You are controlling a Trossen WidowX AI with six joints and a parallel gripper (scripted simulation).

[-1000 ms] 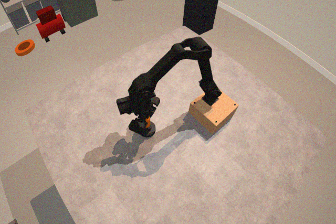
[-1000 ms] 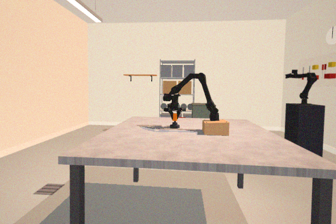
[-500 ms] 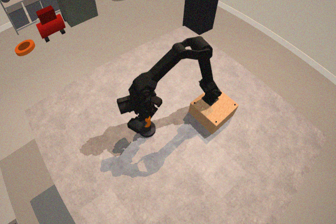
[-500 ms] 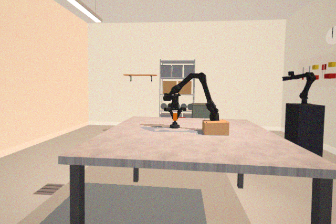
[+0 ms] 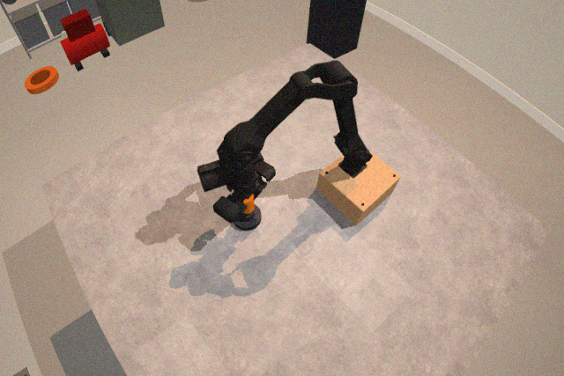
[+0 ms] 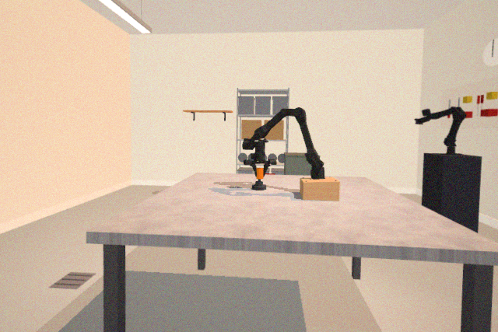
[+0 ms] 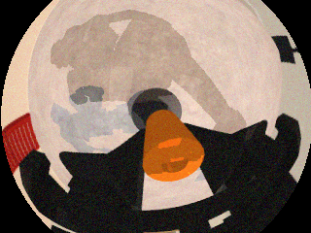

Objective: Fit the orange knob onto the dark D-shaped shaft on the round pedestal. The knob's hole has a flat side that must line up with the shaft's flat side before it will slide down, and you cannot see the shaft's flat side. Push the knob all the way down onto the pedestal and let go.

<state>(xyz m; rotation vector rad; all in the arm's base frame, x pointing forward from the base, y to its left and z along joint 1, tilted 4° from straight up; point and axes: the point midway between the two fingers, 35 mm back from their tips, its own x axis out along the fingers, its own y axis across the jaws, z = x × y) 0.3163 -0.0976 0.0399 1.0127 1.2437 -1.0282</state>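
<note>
Now: the dark round pedestal 40 mm below my gripper tip. Also, from my gripper tip: orange knob 20 mm above.
</note>
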